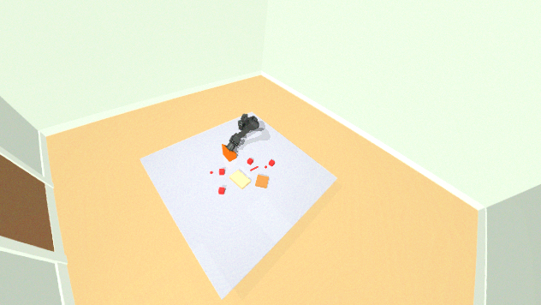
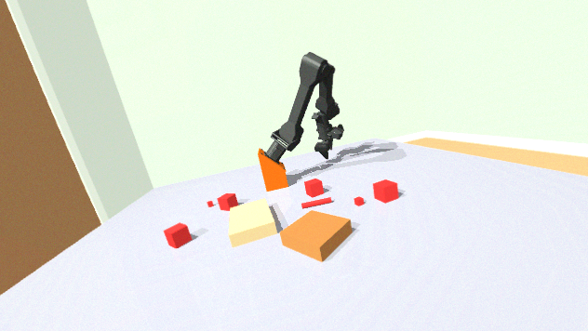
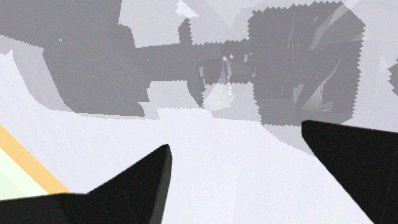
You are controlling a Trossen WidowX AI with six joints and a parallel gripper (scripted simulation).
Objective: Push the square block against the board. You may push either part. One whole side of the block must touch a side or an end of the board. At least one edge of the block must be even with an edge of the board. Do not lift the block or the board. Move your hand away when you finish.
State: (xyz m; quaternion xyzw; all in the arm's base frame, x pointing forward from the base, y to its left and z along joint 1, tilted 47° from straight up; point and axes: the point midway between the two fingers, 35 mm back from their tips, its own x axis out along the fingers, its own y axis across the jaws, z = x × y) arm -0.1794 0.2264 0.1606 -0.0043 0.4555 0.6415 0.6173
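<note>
Right now my gripper tip is 460 mm short of the thin red bar, 190 mm to the left of it and 20 mm above it. Also, from my gripper tip: pale yellow board: 470 mm ahead, 370 mm to the right, 10 mm below; orange square block: 610 mm ahead, 230 mm to the right, 10 mm below.
</note>
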